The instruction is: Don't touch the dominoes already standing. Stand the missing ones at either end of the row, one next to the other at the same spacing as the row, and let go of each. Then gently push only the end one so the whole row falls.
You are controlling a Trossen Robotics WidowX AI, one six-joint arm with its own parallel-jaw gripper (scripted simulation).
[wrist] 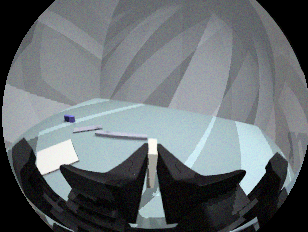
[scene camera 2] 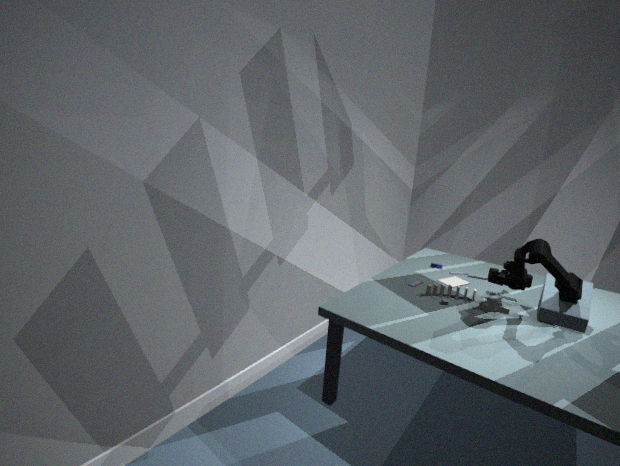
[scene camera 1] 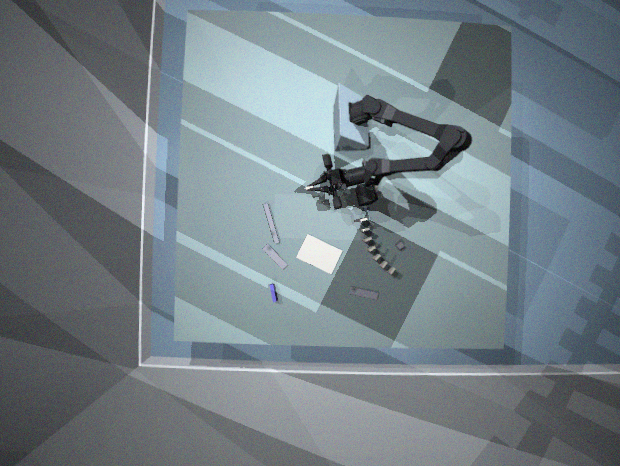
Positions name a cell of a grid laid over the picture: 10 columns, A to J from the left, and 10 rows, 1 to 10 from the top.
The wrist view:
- my gripper: E7
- white card: B7
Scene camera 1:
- my gripper: E5
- white card: F6
